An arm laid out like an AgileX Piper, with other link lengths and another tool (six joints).
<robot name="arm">
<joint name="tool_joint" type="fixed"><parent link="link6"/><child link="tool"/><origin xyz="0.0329 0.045 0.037" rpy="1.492 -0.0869 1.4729"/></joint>
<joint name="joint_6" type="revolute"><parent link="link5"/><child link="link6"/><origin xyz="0.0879 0 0.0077" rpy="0 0 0"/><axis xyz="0.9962 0 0.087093"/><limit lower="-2.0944" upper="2.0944"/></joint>
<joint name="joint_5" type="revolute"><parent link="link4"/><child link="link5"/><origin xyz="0 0 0" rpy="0 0 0"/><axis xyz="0 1 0"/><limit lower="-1.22" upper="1.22"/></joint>
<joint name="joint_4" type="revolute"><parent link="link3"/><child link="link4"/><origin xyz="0.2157 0 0.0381" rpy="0 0 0"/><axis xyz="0.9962 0 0.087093"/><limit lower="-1.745" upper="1.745"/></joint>
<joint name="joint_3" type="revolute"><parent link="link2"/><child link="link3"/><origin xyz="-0.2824 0 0.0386" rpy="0 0 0"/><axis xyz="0 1 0"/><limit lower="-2.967" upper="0"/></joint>
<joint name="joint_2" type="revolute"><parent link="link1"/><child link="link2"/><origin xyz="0 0 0" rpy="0 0 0"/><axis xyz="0 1 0"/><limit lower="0" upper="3.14"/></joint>
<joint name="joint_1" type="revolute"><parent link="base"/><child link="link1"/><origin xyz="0 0 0.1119" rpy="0 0 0"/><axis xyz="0 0 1"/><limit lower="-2.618" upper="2.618"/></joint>
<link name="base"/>
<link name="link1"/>
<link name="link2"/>
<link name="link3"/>
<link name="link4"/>
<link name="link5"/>
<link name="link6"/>
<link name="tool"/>
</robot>
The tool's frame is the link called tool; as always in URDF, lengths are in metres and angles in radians.
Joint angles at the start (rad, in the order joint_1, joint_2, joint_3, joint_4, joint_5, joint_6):
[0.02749 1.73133 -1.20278 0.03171 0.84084 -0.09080]
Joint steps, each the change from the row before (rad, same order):
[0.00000 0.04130 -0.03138 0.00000 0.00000 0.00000]
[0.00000 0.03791 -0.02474 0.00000 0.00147 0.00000]
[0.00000 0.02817 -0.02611 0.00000 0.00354 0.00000]
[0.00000 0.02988 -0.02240 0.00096 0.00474 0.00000]
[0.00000 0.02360 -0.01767 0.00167 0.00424 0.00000]
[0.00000 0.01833 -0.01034 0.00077 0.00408 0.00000]
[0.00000 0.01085 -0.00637 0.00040 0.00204 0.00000]
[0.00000 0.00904 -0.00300 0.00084 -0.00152 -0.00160]
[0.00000 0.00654 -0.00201 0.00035 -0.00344 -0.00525]
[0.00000 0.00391 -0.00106 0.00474 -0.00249 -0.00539]
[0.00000 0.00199 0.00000 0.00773 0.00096 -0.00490]
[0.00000 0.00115 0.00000 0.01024 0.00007 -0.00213]
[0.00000 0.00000 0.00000 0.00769 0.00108 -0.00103]
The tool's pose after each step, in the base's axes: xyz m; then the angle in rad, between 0 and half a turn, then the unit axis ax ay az. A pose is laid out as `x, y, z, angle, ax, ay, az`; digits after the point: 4 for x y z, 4 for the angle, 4 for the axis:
0.3611, 0.0601, 0.1931, 2.8909, 0.7027, 0.7078, 0.0723
0.3686, 0.0603, 0.1857, 2.9010, 0.7027, 0.7083, 0.0670
0.3752, 0.0605, 0.1819, 2.9049, 0.7027, 0.7085, 0.0650
0.3810, 0.0608, 0.1762, 2.9140, 0.7029, 0.7087, 0.0609
0.3855, 0.0610, 0.1716, 2.9221, 0.7031, 0.7087, 0.0577
0.3881, 0.0612, 0.1670, 2.9309, 0.7032, 0.7089, 0.0535
0.3898, 0.0613, 0.1643, 2.9357, 0.7033, 0.7090, 0.0513
0.3909, 0.0614, 0.1616, 2.9391, 0.7029, 0.7095, 0.0498
0.3918, 0.0616, 0.1597, 2.9394, 0.7011, 0.7113, 0.0495
0.3924, 0.0621, 0.1587, 2.9418, 0.7002, 0.7122, 0.0505
0.3923, 0.0628, 0.1582, 2.9479, 0.6999, 0.7123, 0.0516
0.3925, 0.0636, 0.1582, 2.9547, 0.7012, 0.7109, 0.0540
0.3925, 0.0642, 0.1585, 2.9600, 0.7023, 0.7097, 0.0557

